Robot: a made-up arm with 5 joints. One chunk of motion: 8 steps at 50 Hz.
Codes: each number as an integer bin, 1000 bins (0 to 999) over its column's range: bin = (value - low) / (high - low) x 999, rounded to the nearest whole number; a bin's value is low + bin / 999 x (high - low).
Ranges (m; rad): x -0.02..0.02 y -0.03..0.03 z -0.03..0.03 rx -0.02..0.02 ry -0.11..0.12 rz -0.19..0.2
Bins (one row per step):
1: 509 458 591 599 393 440
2: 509 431 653 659 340 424
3: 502 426 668 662 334 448
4: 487 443 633 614 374 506
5: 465 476 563 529 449 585
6: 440 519 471 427 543 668
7: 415 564 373 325 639 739
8: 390 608 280 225 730 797
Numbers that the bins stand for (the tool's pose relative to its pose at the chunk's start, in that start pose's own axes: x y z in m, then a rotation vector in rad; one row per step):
1: 0.0004 -0.0025 0.0055 0.0040 -0.0195 -0.0182
2: 0.0004 -0.0041 0.0092 0.0064 -0.0317 -0.0245
3: 0.0001 -0.0044 0.0101 0.0065 -0.0331 -0.0151
4: -0.0005 -0.0034 0.0080 0.0046 -0.0239 0.0075
5: -0.0014 -0.0014 0.0038 0.0012 -0.0066 0.0384
6: -0.0024 0.0012 -0.0017 -0.0029 0.0150 0.0708
7: -0.0034 0.0039 -0.0076 -0.0070 0.0371 0.0985
8: -0.0044 0.0065 -0.0132 -0.0110 0.0581 0.1211

